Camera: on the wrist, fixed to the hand. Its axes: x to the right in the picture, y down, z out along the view.
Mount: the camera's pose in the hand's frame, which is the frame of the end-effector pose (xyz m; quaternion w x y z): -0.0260 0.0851 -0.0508 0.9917 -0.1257 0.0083 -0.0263
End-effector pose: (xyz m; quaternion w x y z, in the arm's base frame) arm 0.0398 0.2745 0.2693 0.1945 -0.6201 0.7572 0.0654
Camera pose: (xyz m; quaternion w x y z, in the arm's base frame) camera -0.0491 0.2999 0.3135 0.1104 -0.6599 0.7280 0.1498
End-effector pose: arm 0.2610 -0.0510 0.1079 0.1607 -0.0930 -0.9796 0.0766
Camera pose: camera 0.3153 0.0324 0.1323 0.1578 -0.0873 -0.9822 -0.0522
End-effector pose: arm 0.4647 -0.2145 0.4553 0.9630 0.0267 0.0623 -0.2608
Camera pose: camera 0.4801 -0.1239 0.4101 0.9510 -0.0940 0.1033 -0.2759
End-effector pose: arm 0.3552 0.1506 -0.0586 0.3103 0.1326 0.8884 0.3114
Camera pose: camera 0.3467 0.1811 0.0388 0.3252 0.0665 0.8479 0.4134
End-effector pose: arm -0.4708 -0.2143 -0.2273 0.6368 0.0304 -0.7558 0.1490
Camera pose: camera -0.4376 -0.1235 -0.2611 0.6456 -0.0313 -0.7622 0.0363
